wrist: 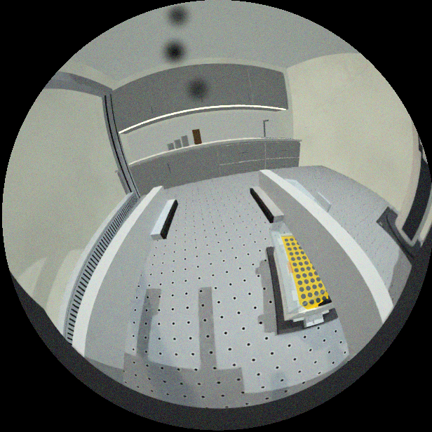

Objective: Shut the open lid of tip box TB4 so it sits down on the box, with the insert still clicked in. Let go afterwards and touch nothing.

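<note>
My gripper [211,186] is shut with nothing between its fingers; a gap still shows between the two pads. Tip box TB4 [300,315], if this is that box, sits right of and below the fingers in the wrist view, partly hidden by the right finger's wide grey plate. Its yellow insert [302,270] with rows of round holes lies inside and looks duller, as if seen through clear plastic. The clear lid [283,260] seems to lie over the insert; its far part is hidden, so I cannot tell whether it sits fully down or whether the insert is clicked in.
The box stands on a dark base [272,285] on the perforated table top [227,305]. Clear pieces [300,187] show beyond the right finger plate. A long slotted strip [95,260] runs along the left. A dark-and-white device [415,220] stands at the far right. Grey cabinets [240,160] are behind.
</note>
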